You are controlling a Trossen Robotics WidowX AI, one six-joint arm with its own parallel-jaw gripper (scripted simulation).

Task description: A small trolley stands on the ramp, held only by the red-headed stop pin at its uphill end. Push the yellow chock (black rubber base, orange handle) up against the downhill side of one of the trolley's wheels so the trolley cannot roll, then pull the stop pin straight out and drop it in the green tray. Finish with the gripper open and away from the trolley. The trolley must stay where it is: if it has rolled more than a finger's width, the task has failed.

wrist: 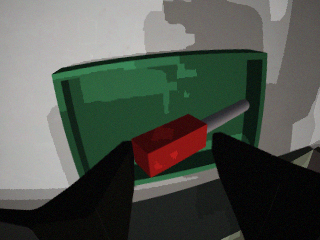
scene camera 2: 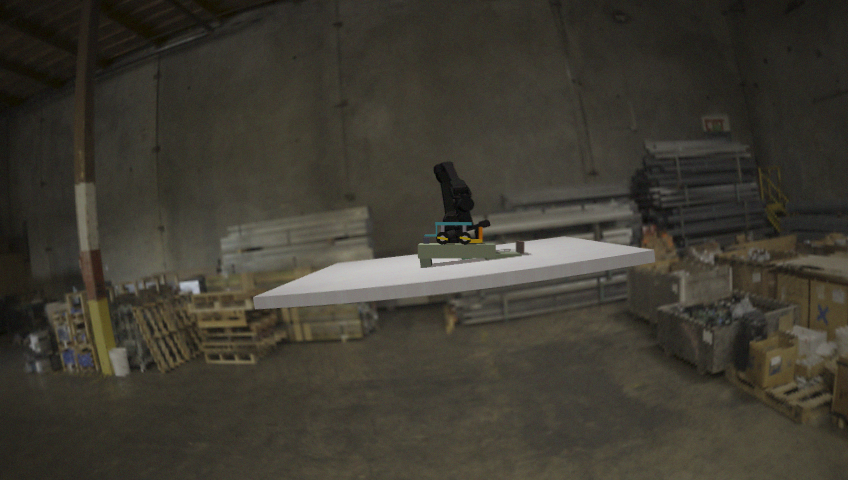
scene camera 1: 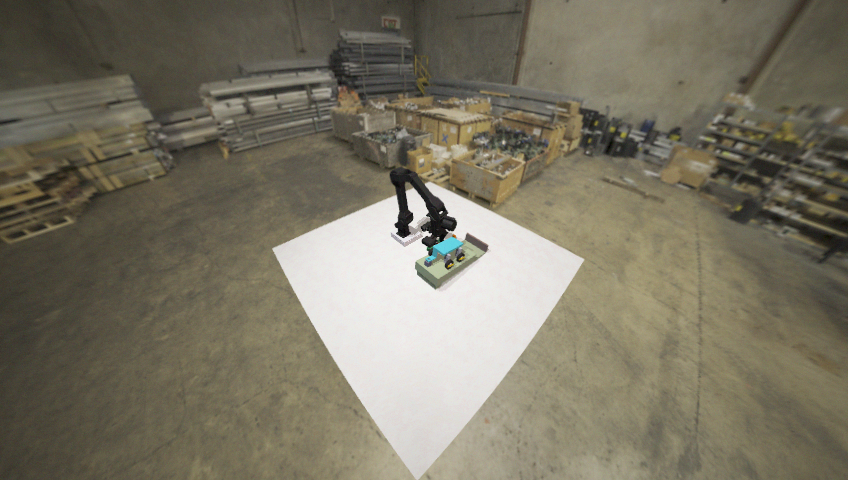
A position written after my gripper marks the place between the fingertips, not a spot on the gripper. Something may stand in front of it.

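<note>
You'd see my gripper [wrist: 173, 145] here, plus a red-headed stop pin [wrist: 161, 148] and a green tray [wrist: 111, 107]. There's a grey-green ramp [scene camera 2: 433, 250] too, and scene camera 2 does not show the red-headed stop pin, which is hidden by the grey-green ramp.
</note>
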